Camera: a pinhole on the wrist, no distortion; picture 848 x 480 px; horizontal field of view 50.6 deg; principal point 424.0 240.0 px. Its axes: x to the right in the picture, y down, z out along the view. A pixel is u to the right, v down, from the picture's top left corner.
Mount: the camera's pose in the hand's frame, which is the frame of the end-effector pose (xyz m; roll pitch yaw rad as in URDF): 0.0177 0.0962 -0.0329 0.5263 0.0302 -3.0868
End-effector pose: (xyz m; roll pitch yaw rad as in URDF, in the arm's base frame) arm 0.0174 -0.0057 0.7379 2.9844 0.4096 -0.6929
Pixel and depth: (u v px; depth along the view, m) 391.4 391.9 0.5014
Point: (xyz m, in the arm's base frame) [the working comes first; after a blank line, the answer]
In the camera's frame: -0.0182 0.0849 0.5014

-0.3130 -0.1742 0.3707
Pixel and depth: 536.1 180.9 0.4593
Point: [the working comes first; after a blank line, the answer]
In the camera's frame: 0.0574 -0.0303 0.4593

-0.3718 -0.2012 0.4995
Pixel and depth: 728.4 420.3 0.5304
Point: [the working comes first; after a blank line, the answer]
In the camera's frame: 0.1800 0.1066 0.5304

-0.4565 -0.0417 0.4205
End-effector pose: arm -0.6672 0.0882 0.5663 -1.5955 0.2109 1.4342
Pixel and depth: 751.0 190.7 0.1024
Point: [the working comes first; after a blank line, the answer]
In the camera's frame: 0.0373 -0.0056 0.1024

-0.7224 0.0389 0.4235
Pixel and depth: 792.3 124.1 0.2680
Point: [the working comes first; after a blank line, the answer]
In the camera's frame: 0.1100 -0.0346 0.2680

-0.8590 -0.0463 0.3361
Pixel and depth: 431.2 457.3 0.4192
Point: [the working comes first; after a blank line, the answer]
In the camera's frame: 0.0034 0.1016 0.4192

-1.0456 0.0874 0.3451
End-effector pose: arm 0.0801 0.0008 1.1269 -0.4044 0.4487 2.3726
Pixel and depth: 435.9 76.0 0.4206
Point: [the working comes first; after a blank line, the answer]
In the camera's frame: 0.0056 -0.0769 0.4206

-0.2676 -0.2993 1.2421
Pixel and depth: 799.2 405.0 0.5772
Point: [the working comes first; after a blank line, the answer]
In the camera's frame: 0.2414 0.1062 0.5772

-0.1890 -0.3773 1.5605
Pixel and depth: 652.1 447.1 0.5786
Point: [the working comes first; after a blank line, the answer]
In the camera's frame: 0.1471 0.1336 0.5786

-0.2512 -0.3040 1.5404
